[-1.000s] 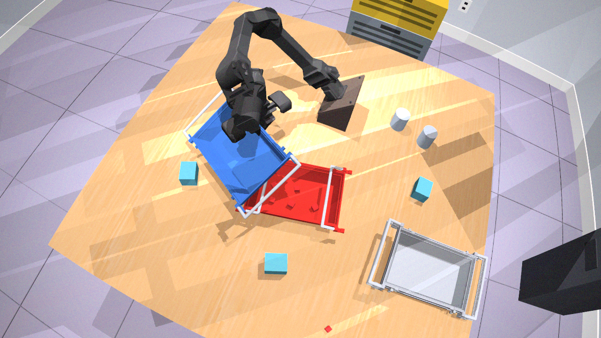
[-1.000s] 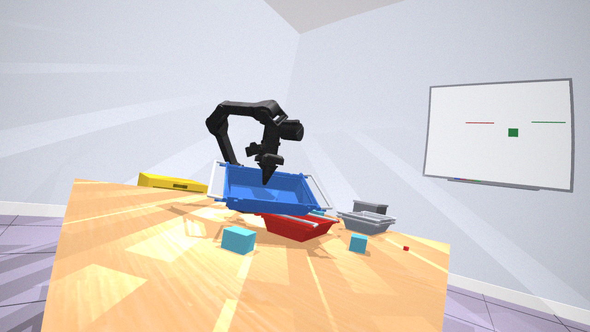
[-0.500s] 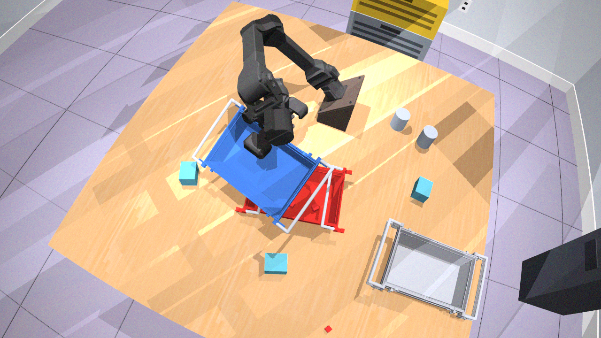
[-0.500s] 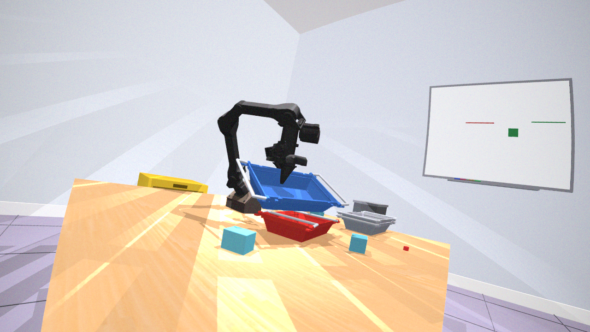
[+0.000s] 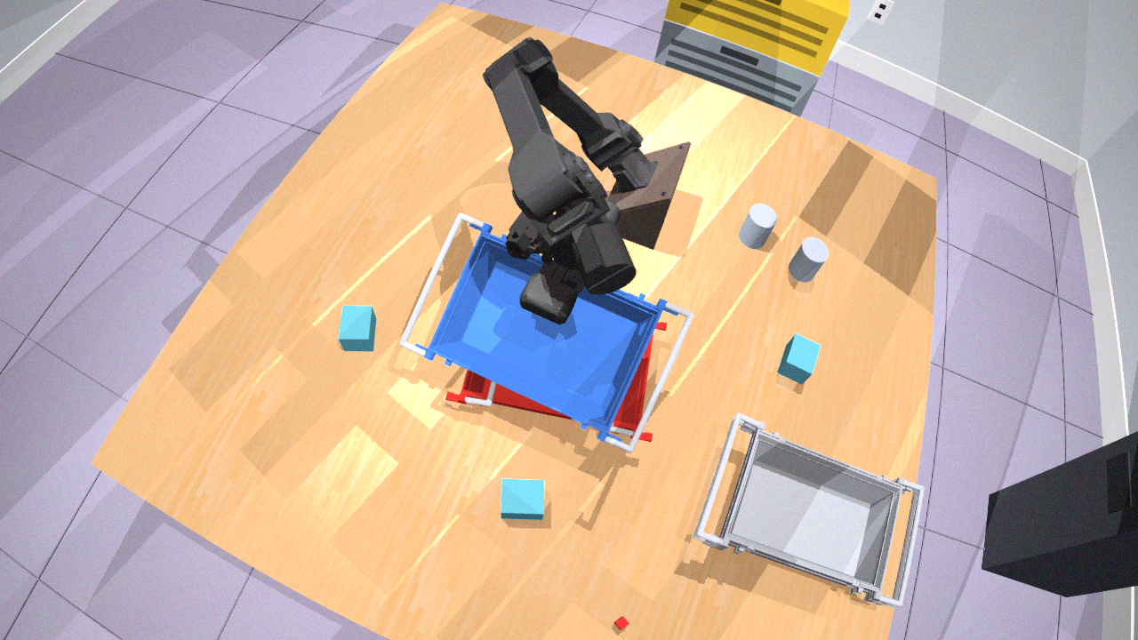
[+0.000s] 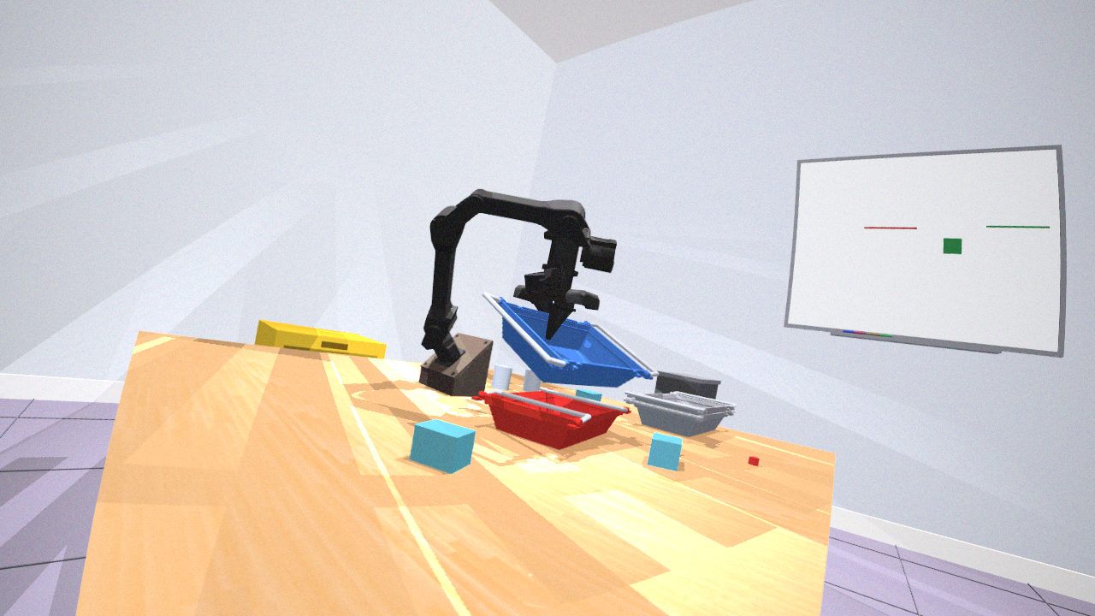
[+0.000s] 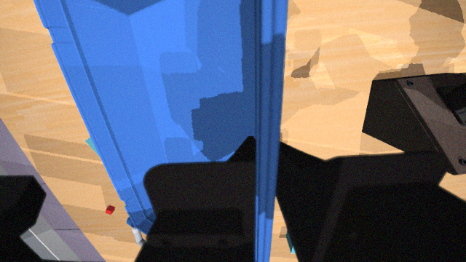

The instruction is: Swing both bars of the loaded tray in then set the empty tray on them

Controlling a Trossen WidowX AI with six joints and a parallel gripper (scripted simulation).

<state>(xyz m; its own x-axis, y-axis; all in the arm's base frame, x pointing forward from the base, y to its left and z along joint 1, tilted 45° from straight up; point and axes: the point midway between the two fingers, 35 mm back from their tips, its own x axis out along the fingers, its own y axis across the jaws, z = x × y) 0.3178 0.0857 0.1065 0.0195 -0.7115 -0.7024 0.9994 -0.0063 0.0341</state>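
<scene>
My gripper tip is now 80 mm short of the blue tray.
</scene>
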